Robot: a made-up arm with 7 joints.
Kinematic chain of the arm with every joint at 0, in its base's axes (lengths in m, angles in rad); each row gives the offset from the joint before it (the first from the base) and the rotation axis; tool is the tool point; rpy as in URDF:
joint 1: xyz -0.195 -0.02 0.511 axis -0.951 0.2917 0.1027
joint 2: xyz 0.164 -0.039 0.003 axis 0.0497 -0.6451 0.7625
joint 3: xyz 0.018 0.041 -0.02 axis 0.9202 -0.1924 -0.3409
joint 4: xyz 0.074 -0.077 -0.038 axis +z
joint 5: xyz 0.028 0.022 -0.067 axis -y
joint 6: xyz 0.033 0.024 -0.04 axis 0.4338 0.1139 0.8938
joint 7: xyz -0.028 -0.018 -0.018 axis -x
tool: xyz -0.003 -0.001 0.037 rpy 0 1.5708 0
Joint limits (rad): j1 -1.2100..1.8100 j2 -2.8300..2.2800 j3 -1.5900..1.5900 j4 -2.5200..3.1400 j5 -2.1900..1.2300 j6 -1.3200..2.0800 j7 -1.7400..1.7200
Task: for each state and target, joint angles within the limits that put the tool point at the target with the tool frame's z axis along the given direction. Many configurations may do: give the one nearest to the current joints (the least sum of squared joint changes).
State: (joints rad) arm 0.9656 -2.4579 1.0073 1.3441 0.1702 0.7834 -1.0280
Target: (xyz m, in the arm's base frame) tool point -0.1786 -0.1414 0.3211 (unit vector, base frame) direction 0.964 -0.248 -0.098
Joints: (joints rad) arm 0.4340 -2.4512 1.0002 1.1757 0.0066 1.3563 -1.2805
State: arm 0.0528 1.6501 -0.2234 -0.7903 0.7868 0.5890 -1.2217
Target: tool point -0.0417 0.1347 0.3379 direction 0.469 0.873 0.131
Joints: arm 0.6281 2.1333 0.8216 -1.0304 0.0398 0.2660 -1.3409
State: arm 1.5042 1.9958 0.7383 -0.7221 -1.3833 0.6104 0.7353
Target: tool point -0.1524 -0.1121 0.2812 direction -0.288 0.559 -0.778
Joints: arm 1.7977 1.8749 1.2212 -1.0645 -0.7942 1.0900 0.1915
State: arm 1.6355 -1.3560 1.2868 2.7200 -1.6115 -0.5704 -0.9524
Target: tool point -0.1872 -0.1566 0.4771 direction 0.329 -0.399 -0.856
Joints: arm 1.2845 -1.7371 0.7825 3.1400 -1.1607 -0.7300 -0.5119
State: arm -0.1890 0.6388 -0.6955 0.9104 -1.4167 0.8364 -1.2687
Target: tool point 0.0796 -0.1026 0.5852 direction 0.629 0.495 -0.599
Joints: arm -0.6961 1.4805 -0.7632 0.2657 -1.8948 0.9432 -1.4138
